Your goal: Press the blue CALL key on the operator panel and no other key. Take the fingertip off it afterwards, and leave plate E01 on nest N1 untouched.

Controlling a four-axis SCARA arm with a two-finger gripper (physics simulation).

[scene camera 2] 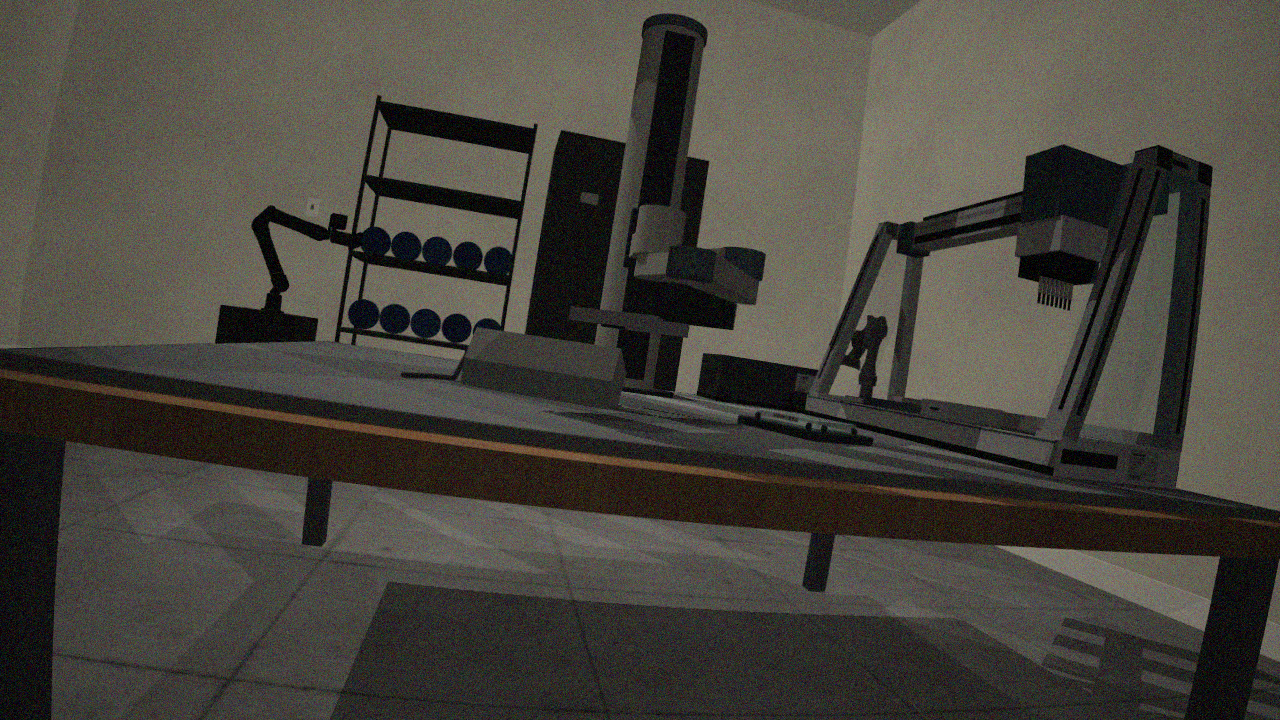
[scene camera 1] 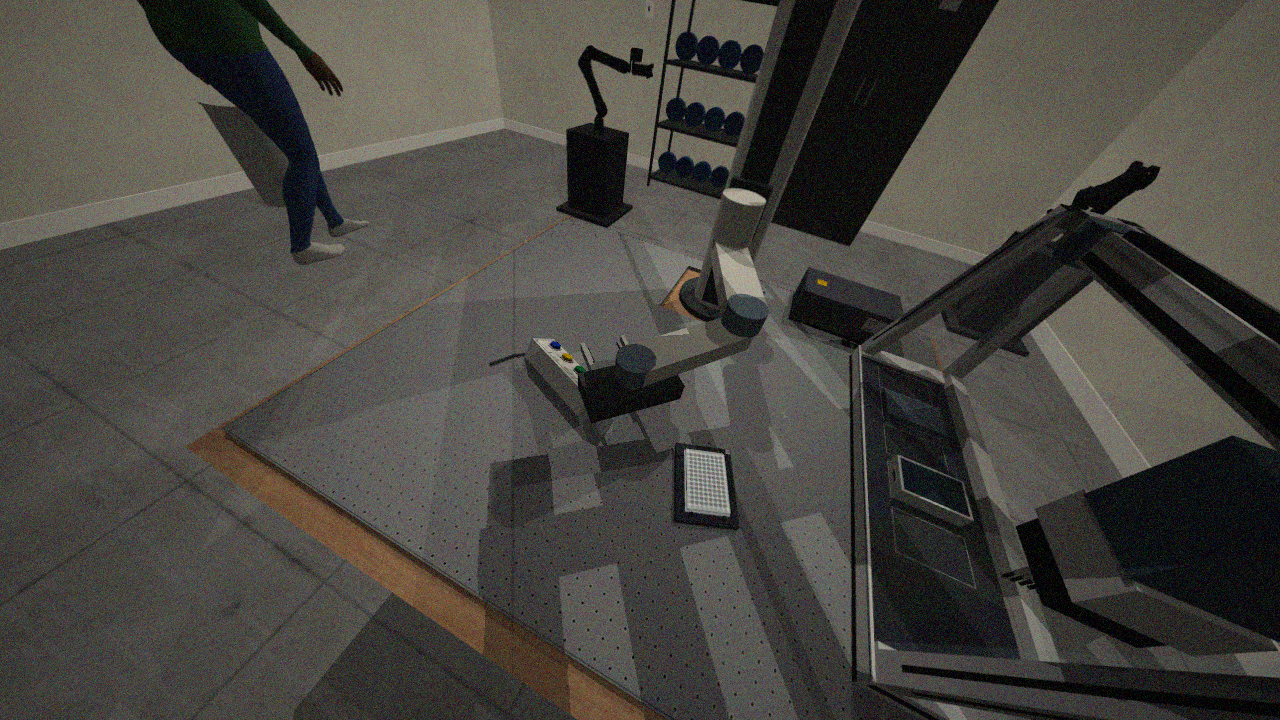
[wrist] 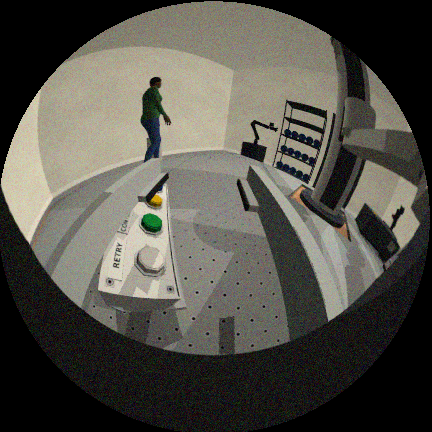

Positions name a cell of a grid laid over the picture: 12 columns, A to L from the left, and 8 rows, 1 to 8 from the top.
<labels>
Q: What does the gripper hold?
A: Nothing.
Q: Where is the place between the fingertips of the gripper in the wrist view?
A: F4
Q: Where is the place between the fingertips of the gripper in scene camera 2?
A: At F4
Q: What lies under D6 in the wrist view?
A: A grey button box.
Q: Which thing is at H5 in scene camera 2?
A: A well plate.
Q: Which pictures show the well plate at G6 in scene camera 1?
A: Scene camera 2 and scene camera 1 only.
</labels>
